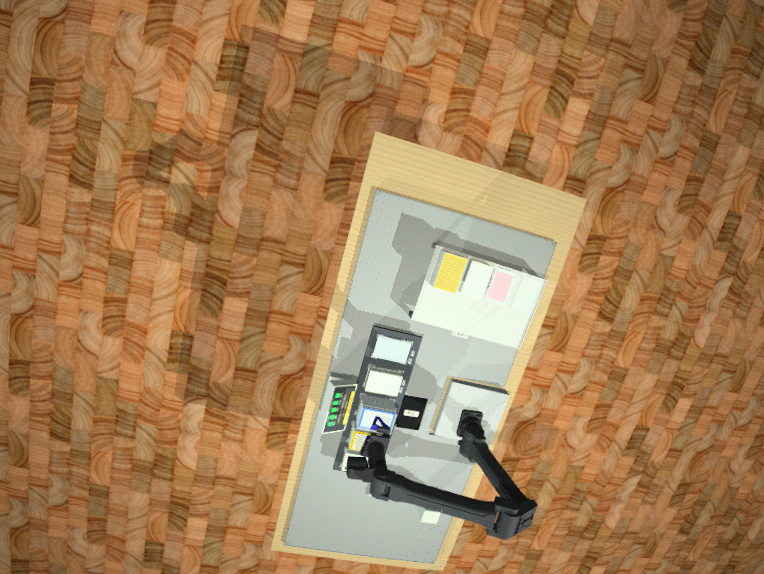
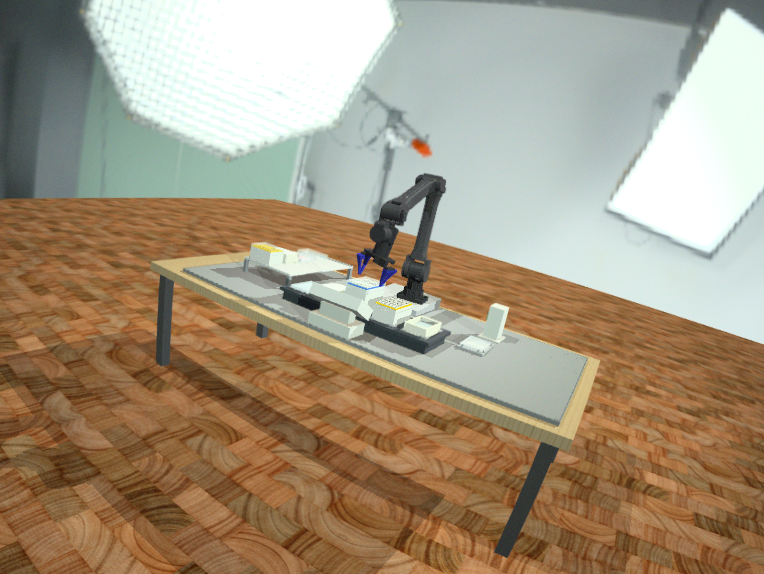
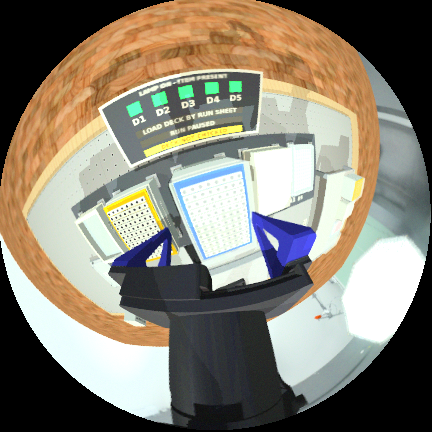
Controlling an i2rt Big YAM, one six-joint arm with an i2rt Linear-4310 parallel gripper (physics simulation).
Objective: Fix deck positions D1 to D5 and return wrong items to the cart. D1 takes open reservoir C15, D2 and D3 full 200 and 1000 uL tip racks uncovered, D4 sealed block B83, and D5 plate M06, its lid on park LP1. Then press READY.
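Note:
My gripper is open and empty, its blue fingers at either side of the blue-rimmed tip rack at D3. The yellow-rimmed tip rack is uncovered at D2. A pale open reservoir sits at D1. A plain white item is at D4, and a pale plate is at D5. Labels on the items are unreadable. The status panel shows green lamps D1 to D5, "RUN PAUSED" and a yellow bar.
The white cart holds a yellow rack, a white item, a pink-topped item and a pale item. A black pad lies beside the deck. A white upright block stands beyond D1.

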